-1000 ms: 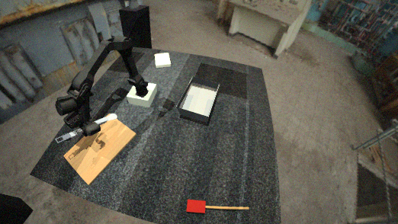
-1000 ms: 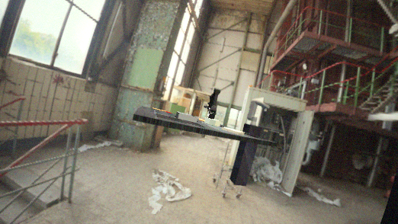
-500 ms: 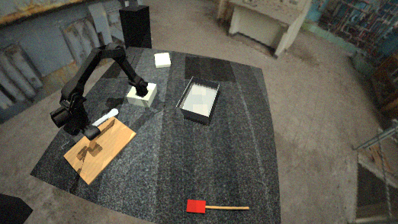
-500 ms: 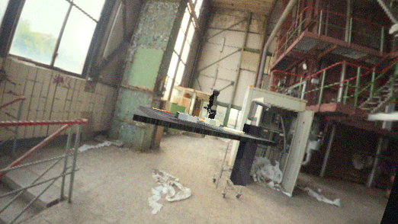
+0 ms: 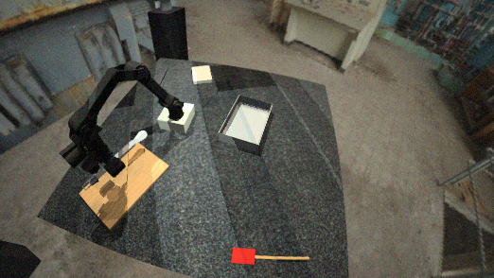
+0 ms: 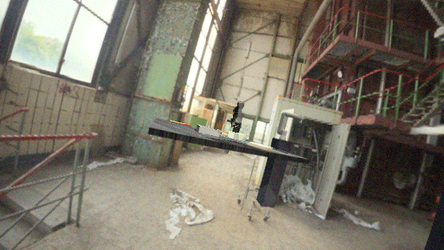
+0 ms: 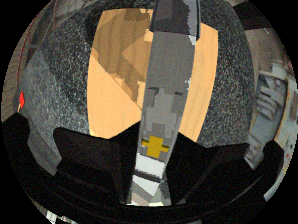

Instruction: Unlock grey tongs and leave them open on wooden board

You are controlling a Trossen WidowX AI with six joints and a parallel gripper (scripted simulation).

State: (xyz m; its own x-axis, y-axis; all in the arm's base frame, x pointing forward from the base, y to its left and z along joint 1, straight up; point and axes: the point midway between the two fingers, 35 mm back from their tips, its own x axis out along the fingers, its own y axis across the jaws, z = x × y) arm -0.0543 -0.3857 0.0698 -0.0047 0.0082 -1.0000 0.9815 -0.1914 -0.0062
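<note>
The wooden board is 100 mm below my gripper tip. The rest, counted from my gripper tip: roasting tin 380 mm ahead, 530 mm to the left, 70 mm below; cream pad 50 mm behind, 830 mm to the left, 90 mm below; yellow lock piece 10 mm to the right, 40 mm above.
</note>
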